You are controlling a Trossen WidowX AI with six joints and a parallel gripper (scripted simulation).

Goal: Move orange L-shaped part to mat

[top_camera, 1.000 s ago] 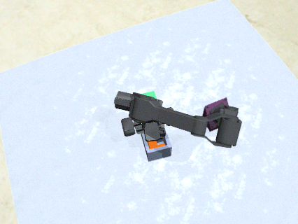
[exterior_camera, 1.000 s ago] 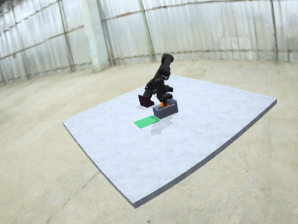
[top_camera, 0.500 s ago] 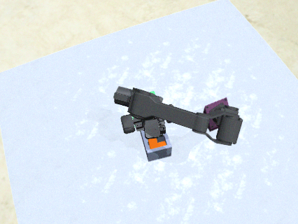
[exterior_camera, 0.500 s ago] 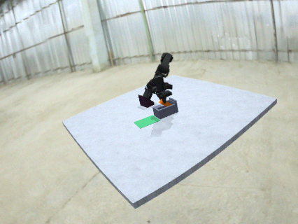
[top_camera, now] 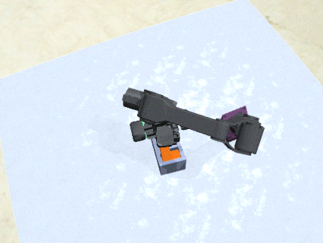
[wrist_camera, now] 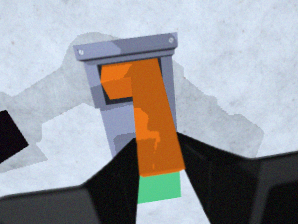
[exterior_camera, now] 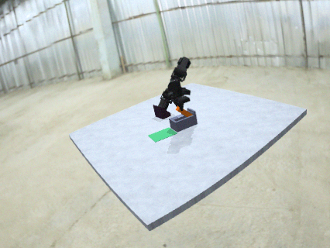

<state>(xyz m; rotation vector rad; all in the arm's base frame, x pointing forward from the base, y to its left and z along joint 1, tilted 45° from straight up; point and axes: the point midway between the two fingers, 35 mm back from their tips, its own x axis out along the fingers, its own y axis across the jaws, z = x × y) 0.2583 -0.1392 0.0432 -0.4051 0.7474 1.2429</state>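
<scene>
My gripper tip is now 50 mm past the green mat, 140 mm to the left of it and 130 mm above it. Round my gripper tip: orange L-shaped part (10 mm behind, 30 mm to the left, 30 mm below).
</scene>
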